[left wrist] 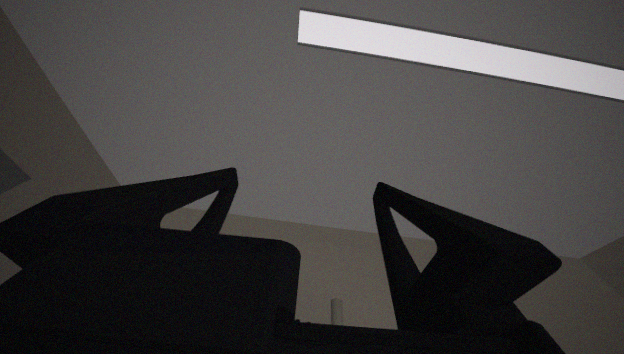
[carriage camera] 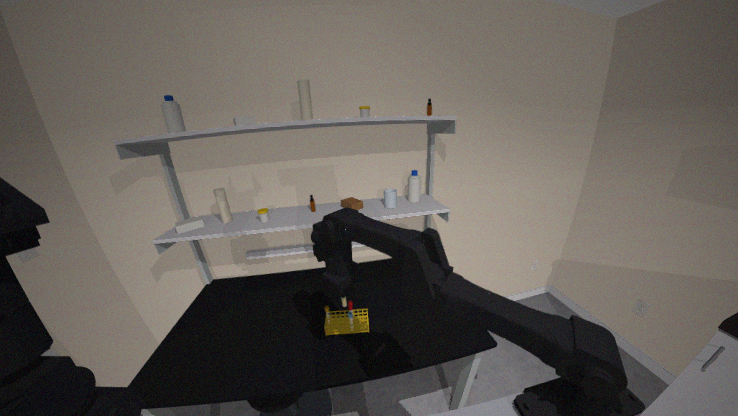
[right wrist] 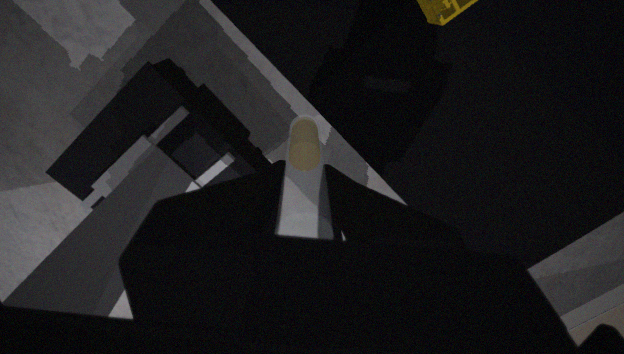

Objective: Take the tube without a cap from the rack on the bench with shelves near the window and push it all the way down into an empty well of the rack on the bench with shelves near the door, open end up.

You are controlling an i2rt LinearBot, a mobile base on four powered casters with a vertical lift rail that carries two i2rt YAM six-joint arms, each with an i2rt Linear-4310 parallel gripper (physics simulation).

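Observation:
My right gripper point(right wrist: 303, 176) is shut on a clear tube point(carriage camera: 344, 301) point(right wrist: 305, 145) with pale yellow liquid in its rounded bottom. In the carriage camera the tube's lower end points down, over or behind the yellow rack; how far apart they are I cannot tell. The yellow rack point(carriage camera: 347, 327) point(right wrist: 444, 19) stands on the black bench top point(carriage camera: 248, 351) and holds several tubes, among them one with a red cap point(carriage camera: 350, 304) and one with a yellow top point(carriage camera: 326, 309). A corner of the rack shows in the right wrist view. My left gripper point(left wrist: 306, 183) is open and empty, facing the ceiling.
Behind the bench, two wall shelves point(carriage camera: 289, 126) point(carriage camera: 289, 227) hold bottles, jars, cylinders and a brown box point(carriage camera: 351, 203). A stool point(carriage camera: 273, 402) stands at the bench's front edge. A white cabinet with a handle point(carriage camera: 713, 358) is at the lower right.

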